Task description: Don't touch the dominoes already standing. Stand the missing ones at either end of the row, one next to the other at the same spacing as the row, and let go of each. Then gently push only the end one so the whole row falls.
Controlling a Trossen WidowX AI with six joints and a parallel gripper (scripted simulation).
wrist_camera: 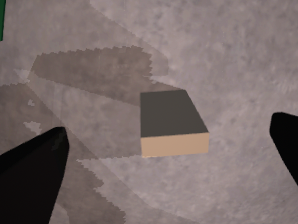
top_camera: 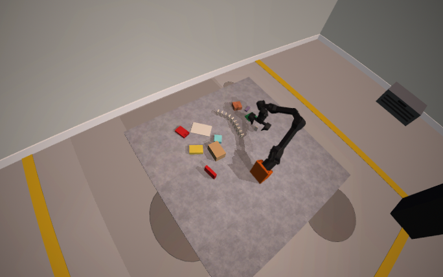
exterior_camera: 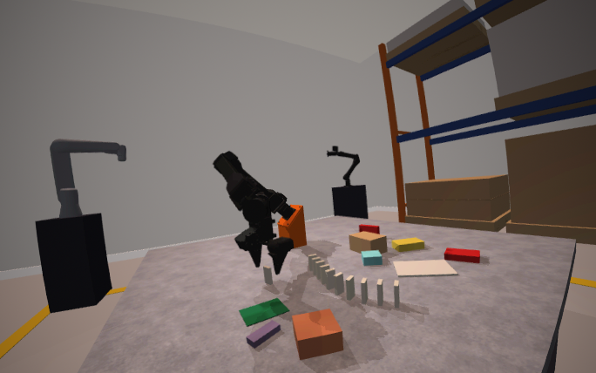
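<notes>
The green tile is 13 cm ahead of my gripper tip, 5 cm to the right of it and 4 cm below it. The rest, counted from my gripper tip: purple block (22 cm ahead, 7 cm to the right, 3 cm below); orange block (28 cm ahead, 1 cm to the left, 2 cm below); teal block (6 cm ahead, 33 cm to the left, 2 cm below).
</notes>
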